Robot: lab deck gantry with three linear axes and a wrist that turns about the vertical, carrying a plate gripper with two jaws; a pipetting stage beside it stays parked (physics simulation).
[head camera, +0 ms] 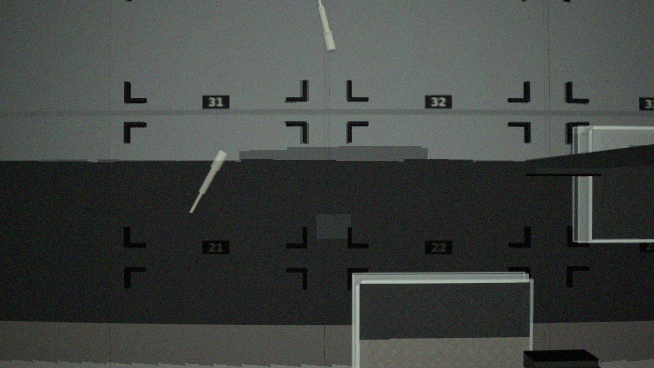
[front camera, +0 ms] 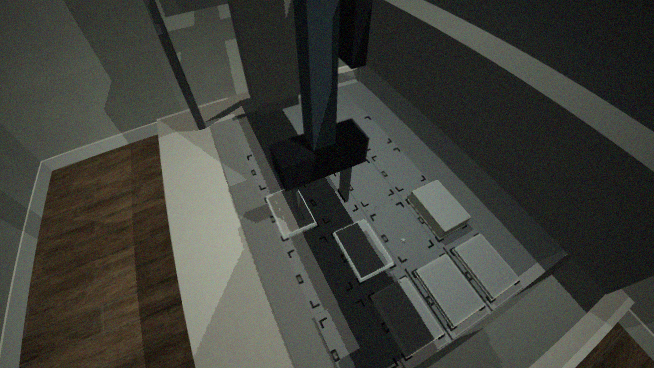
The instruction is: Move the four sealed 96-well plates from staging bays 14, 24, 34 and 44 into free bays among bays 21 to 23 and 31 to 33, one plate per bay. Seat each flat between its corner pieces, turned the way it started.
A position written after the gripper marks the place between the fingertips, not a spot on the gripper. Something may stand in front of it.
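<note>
You'd find the gripper (front camera: pixel 321 205) in the front camera view, and the same gripper (head camera: pixel 555 263) in the head camera view. There's a small square piece (head camera: pixel 329 226) too, but the front camera view does not show the small square piece, hidden by the gripper.
</note>
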